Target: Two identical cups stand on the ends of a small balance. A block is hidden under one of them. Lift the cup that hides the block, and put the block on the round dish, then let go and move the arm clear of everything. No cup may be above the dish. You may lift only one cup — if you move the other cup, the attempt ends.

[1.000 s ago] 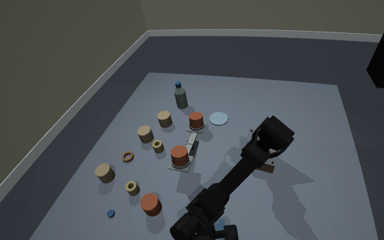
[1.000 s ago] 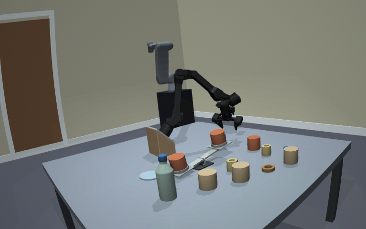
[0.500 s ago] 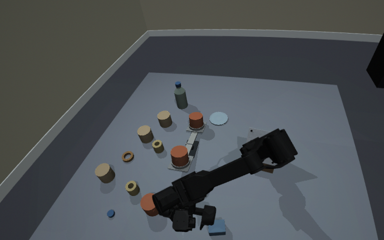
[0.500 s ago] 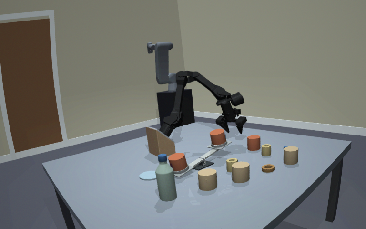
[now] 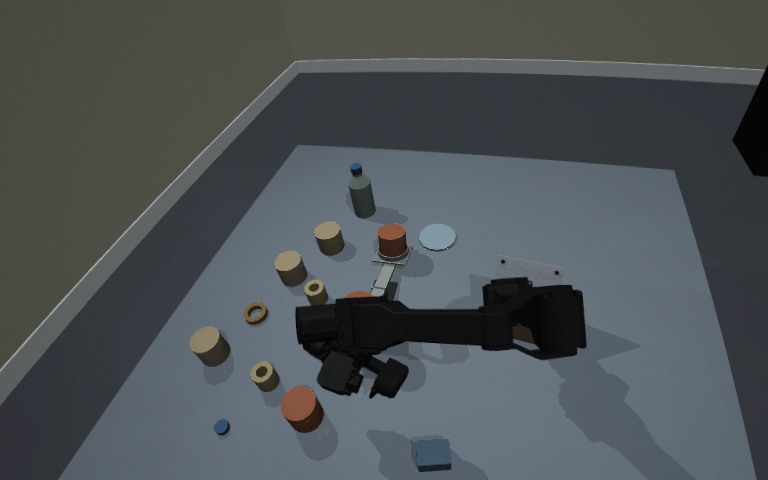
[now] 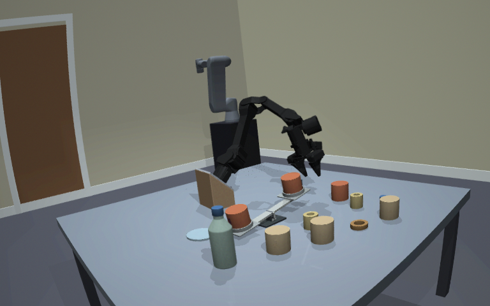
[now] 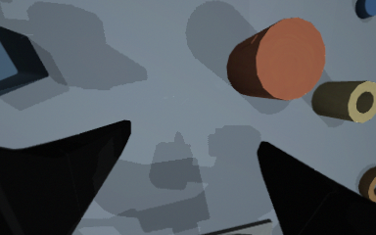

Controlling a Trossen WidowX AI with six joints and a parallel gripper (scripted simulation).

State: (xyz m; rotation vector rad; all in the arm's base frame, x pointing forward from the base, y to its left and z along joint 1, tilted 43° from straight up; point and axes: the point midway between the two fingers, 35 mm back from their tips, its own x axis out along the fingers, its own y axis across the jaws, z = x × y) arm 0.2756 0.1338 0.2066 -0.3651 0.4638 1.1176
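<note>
Right now the pale green block is 41 cm to the right of my gripper tip, 5 cm below it and 2 cm ahead of it. From my gripper tip the other things lie so: pale blue round dish (49 cm to the right, 9 cm below, 8 cm behind); blue disc (27 cm ahead, 11 cm to the left, 9 cm below); blue box (17 cm behind, 7 cm to the left, 7 cm below).
</note>
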